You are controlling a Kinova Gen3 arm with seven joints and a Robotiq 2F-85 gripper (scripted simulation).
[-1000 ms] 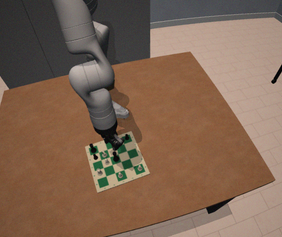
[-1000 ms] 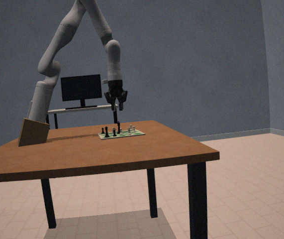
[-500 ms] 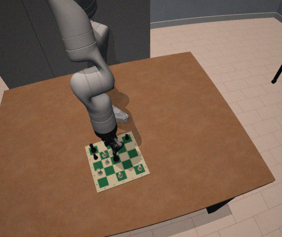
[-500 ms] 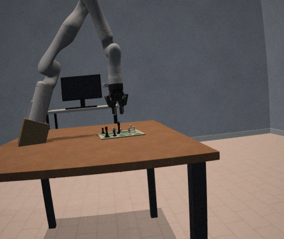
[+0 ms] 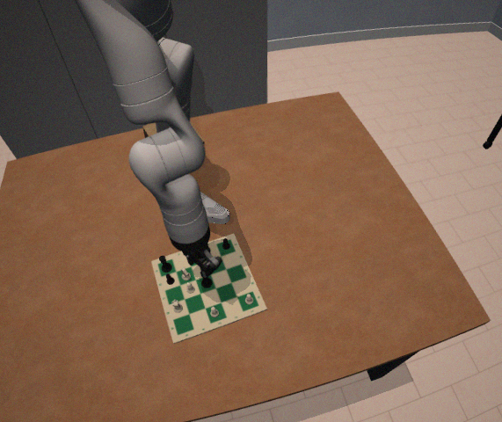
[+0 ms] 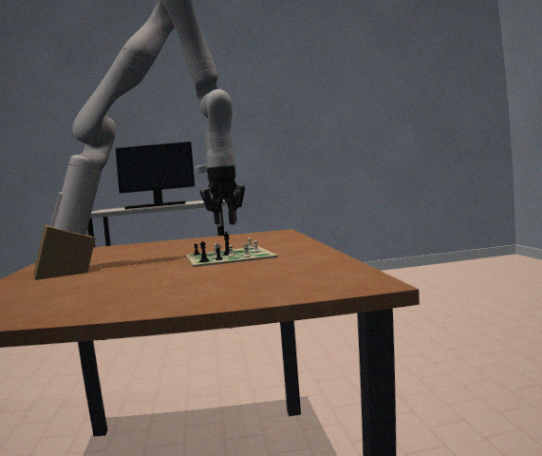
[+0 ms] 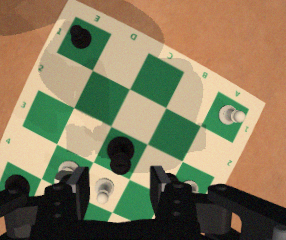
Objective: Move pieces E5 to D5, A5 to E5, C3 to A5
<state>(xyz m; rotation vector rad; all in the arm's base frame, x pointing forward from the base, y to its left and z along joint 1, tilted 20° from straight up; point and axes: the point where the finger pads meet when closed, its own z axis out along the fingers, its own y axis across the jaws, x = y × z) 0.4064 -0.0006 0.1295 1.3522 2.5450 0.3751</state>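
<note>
My gripper is now 7 cm above the tall black piece. The rest, counted from my hand: white rook (5 cm ahead, 7 cm to the right, 8 cm below); chessboard (10 cm below).
</note>
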